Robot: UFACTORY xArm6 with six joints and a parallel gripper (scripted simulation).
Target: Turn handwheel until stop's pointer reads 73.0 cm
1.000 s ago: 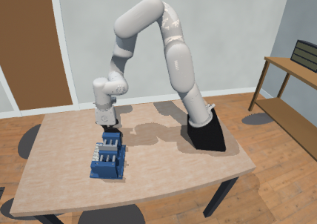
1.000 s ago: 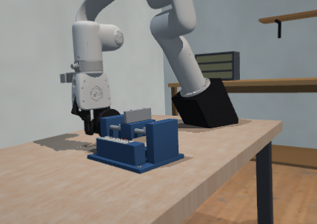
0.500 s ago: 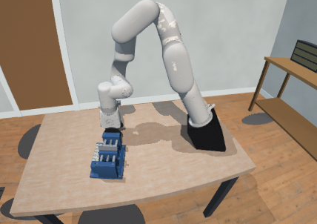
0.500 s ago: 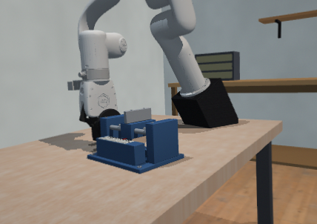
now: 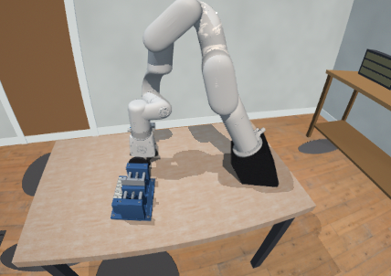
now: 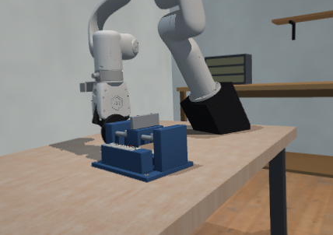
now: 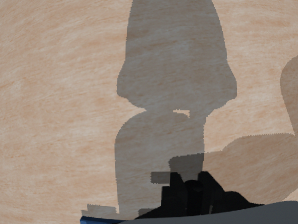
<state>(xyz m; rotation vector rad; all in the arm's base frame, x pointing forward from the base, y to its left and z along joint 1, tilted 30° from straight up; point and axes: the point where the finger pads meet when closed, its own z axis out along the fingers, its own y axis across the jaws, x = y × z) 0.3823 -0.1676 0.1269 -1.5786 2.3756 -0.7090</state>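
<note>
My hand is 2 cm to the right of the black handwheel and 2 cm short of it. Round my hand: grey stop block 13 cm to the left, 10 cm ahead, 4 cm above.
</note>
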